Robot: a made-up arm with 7 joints. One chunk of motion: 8 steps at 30 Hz.
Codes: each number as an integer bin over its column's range. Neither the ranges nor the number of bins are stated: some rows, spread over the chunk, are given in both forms.
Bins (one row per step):
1: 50 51 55 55 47 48
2: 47 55 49 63 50 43
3: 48 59 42 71 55 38
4: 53 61 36 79 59 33
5: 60 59 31 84 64 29
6: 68 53 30 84 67 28
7: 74 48 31 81 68 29
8: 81 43 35 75 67 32
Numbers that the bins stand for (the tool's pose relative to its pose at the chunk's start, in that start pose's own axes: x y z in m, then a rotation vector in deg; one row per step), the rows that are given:
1: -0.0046 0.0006 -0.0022 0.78 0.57 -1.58
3: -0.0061 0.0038 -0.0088 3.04 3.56 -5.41
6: 0.0081 0.0014 -0.0148 4.88 8.04 -9.25
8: 0.0173 -0.0026 -0.0123 3.61 8.04 -7.72
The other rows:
2: -0.0068 0.0022 -0.0053 1.91 1.69 -3.49
4: -0.0025 0.0046 -0.0118 4.17 5.05 -7.33
5: 0.0024 0.0038 -0.0143 4.88 6.92 -8.87
7: 0.0123 -0.0006 -0.0143 4.45 8.41 -8.87

